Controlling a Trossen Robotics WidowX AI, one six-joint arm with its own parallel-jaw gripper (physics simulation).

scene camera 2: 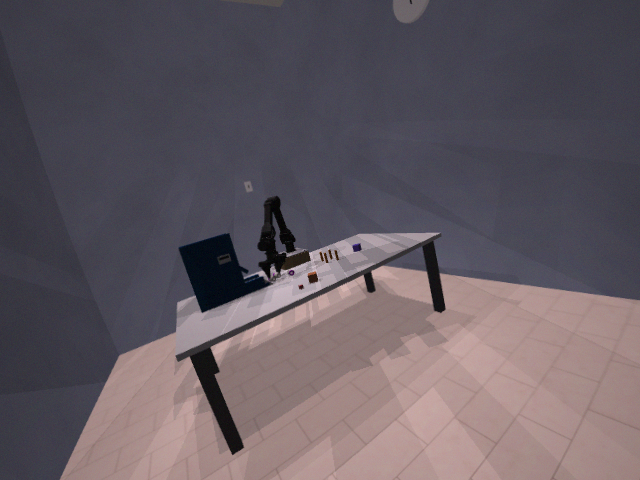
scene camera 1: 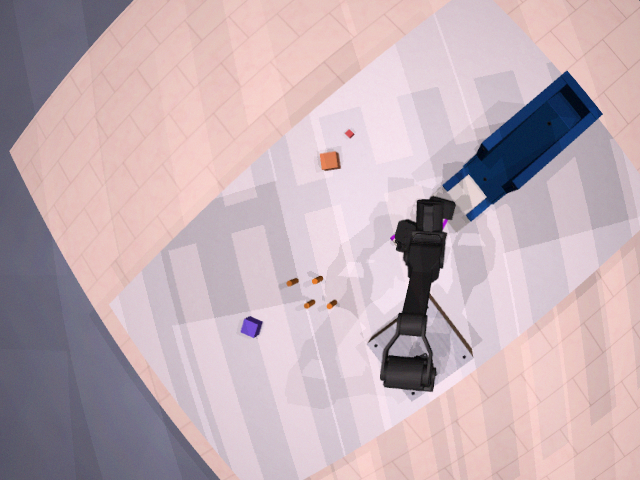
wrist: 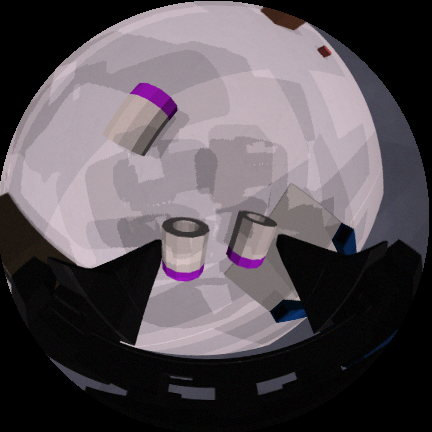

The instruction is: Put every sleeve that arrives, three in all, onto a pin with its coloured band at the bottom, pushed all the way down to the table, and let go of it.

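Observation:
Three pale sleeves with purple bands show in the wrist view. One sleeve (wrist: 140, 120) lies on its side at upper left, band toward upper right. A second sleeve (wrist: 185, 250) is near the left fingertip and a third sleeve (wrist: 254, 237) near the right one; both seem to lie on their sides, open ends toward the view's middle, bands below. My gripper (wrist: 220, 243) (scene camera 1: 424, 219) (scene camera 2: 273, 273) is open and empty, its fingertips on either side of this pair. Four bare upright orange pins, among them a front pin (scene camera 1: 331, 304) and a back pin (scene camera 1: 292, 282), stand left of the arm.
A blue chute (scene camera 1: 560, 149) (scene camera 2: 206, 273) with a pale outlet plate (scene camera 1: 466, 194) (wrist: 310, 217) is close to the gripper. An orange block (scene camera 1: 329, 160) (scene camera 2: 312, 277), a small red cube (scene camera 1: 349, 133) (wrist: 324, 51) and a purple block (scene camera 1: 251, 327) (scene camera 2: 356, 247) stand on the table. Brown boards (scene camera 1: 451, 324) flank the arm's base.

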